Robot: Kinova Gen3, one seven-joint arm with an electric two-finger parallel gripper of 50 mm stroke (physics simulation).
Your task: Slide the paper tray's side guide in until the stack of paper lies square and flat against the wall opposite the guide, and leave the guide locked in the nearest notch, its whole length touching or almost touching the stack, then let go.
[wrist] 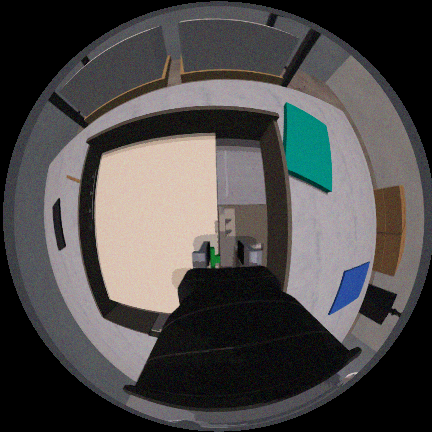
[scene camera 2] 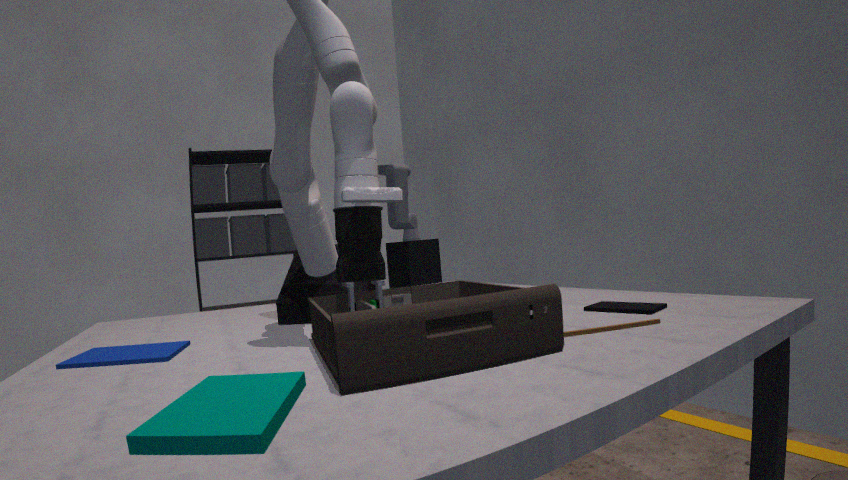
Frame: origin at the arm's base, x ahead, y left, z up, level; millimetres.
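Seen in the pictures: gripper, fingertip midpoint: (wrist: 223,248); arm's base at its link origin: (scene camera 2: 321,265).
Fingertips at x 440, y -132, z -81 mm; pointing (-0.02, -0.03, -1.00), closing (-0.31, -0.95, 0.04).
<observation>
Pixels of each thing's middle, then the offset from my fingertips to it. "*": a spot on its surface instead.
- dark brown paper tray at the middle of its body: (wrist: 165,230) (scene camera 2: 417,319) dx +46, dy +65, dz -1 mm
- cream paper stack at the middle of its body: (wrist: 144,227) dx +61, dy +101, dz -18 mm
- side guide at a spot on its surface: (wrist: 215,172) * dx +98, dy -24, dz -6 mm
- teal block at the middle of its body: (scene camera 2: 230,407) (wrist: 308,141) dx +131, dy -253, dz -40 mm
- blue plate at the middle of its body: (scene camera 2: 127,354) (wrist: 352,286) dx -323, dy -351, dz -45 mm
- black flat block at the middle of its body: (scene camera 2: 624,307) (wrist: 57,224) dx +181, dy +471, dz -45 mm
- thin wooden stick at the middle of its body: (scene camera 2: 611,328) (wrist: 77,180) dx +247, dy +301, dz -46 mm
The dark brown paper tray (scene camera 2: 380,350) (wrist: 278,200) stands on the table. In the wrist view the cream paper stack (wrist: 155,215) lies flat, its left edge along or very near the tray's left wall. The side guide (wrist: 217,172) shows as a thin dark line along the stack's right edge, seemingly touching or almost touching it. Its green tab (scene camera 2: 374,302) (wrist: 213,256) stands between the fingers. My gripper (scene camera 2: 364,299) (wrist: 223,248) is open around the tab, the left finger close to it, the right finger with a gap. The guide's near end is hidden under the gripper; its notch engagement cannot be seen.
The tray's walls surround the fingers. A teal block (scene camera 2: 223,407) (wrist: 307,147) and a blue plate (scene camera 2: 124,353) (wrist: 350,288) lie on one side of the tray. A black flat block (scene camera 2: 624,307) (wrist: 59,225) and a thin wooden stick (scene camera 2: 612,327) (wrist: 73,178) lie on the other.
</observation>
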